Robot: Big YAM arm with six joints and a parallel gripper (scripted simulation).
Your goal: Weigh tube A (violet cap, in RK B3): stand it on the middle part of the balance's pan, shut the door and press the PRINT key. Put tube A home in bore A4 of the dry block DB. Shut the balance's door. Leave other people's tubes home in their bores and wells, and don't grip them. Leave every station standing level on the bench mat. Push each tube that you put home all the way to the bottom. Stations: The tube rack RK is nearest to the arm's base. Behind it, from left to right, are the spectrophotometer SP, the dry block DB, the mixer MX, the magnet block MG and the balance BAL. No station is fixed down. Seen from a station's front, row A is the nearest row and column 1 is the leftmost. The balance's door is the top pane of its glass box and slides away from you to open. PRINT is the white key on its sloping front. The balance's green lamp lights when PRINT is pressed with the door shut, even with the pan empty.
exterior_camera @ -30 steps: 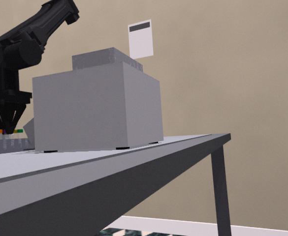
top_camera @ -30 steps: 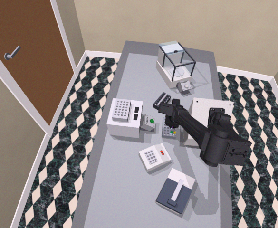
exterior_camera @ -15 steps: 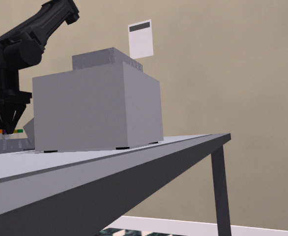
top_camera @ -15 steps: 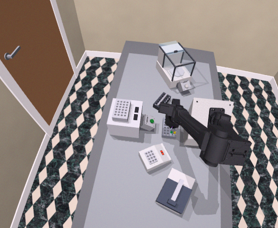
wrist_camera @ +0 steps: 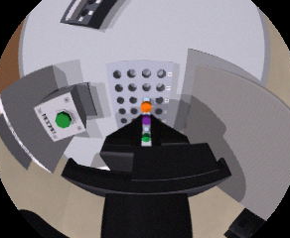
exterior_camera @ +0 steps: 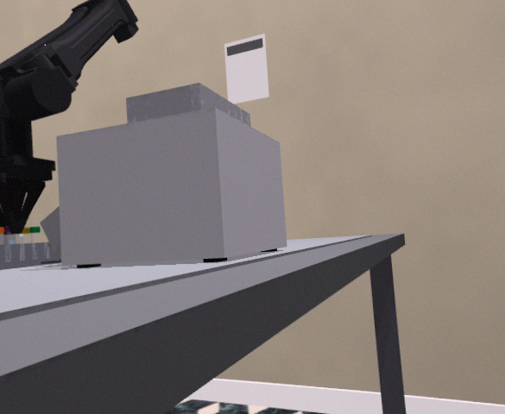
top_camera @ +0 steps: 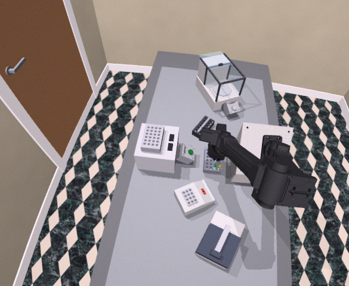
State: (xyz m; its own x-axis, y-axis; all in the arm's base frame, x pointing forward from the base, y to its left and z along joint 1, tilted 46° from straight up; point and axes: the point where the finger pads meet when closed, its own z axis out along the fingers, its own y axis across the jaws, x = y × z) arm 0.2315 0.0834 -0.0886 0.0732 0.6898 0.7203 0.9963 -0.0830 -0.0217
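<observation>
Right now the tube rack RK is 1 cm ahead of my hand, 1 cm to the right of it and 4 cm below it. Round my hand: dry block DB (10 cm ahead, 19 cm to the left, 2 cm below); black magnet block MG (5 cm ahead, 21 cm to the right, 3 cm below); white PRINT key (12 cm behind, 32 cm to the right, 2 cm above).
</observation>
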